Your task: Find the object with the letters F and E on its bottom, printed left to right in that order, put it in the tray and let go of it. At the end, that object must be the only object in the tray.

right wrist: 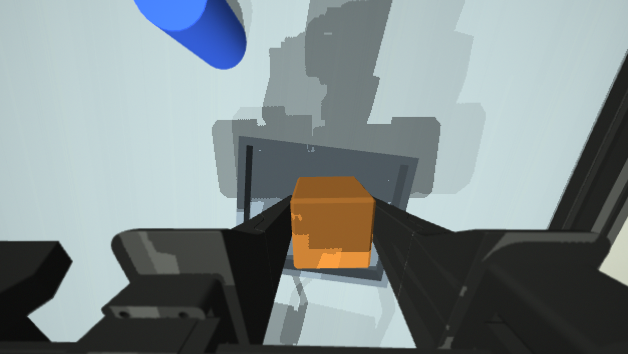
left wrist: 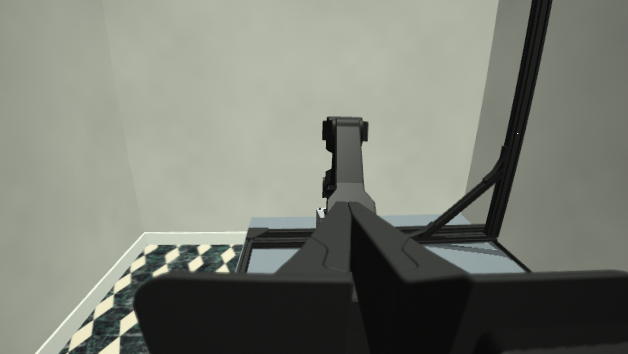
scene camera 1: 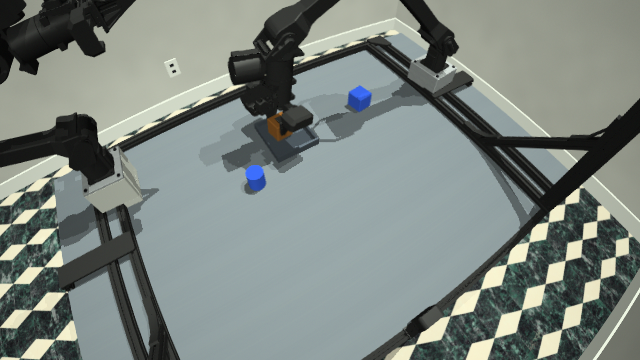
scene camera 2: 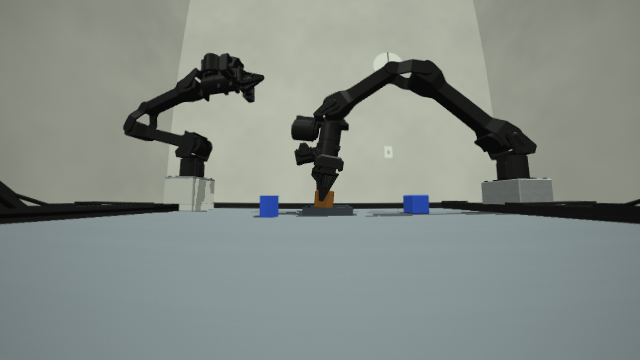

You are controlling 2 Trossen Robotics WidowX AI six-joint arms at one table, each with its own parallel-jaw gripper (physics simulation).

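Places are measured from the left arm's base along level axes (x down, y ahead, z right), in millimetres.
Pixels of known places: left gripper, between the fingertips: (left wrist: 345, 212) (scene camera 2: 263, 77); right gripper, between the fingertips: (right wrist: 329, 201) (scene camera 1: 277, 129) (scene camera 2: 320, 201); left arm's base, origin of its link: (scene camera 1: 100, 169) (scene camera 2: 191, 178); right arm's base, origin of its link: (scene camera 1: 434, 64) (scene camera 2: 513, 180).
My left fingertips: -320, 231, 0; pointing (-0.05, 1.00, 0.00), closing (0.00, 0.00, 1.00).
Observation:
Ahead of a thing's pixels: the offset from my left fingertips to its top centre, as dx, dy, dz.
An orange cube @(+360, +193, +38) (scene camera 1: 276, 128) (scene camera 2: 327, 201) (right wrist: 332, 222) is upright between the fingers of my right gripper (scene camera 1: 283, 125) (scene camera 2: 323, 197) (right wrist: 329, 201), which is shut on it. The cube is inside the outline of the dark grey tray @(+402, +203, +44) (scene camera 1: 284, 151) (scene camera 2: 342, 211) (right wrist: 280, 167), low down at or close to its floor; whether it touches the floor is hidden. No letters show on its visible faces, and its bottom is hidden. My left gripper (scene camera 2: 261, 78) (left wrist: 345, 212) is shut and empty, high in the air at the left, away from the tray.
A blue cylinder @(+376, +85, +141) (scene camera 1: 255, 178) (scene camera 2: 269, 206) (right wrist: 215, 42) stands on the table outside the tray, lower left of it in scene camera 1. A blue cube @(+375, +427, +36) (scene camera 1: 359, 98) (scene camera 2: 416, 204) stands to the tray's right. Black frame rails border the table.

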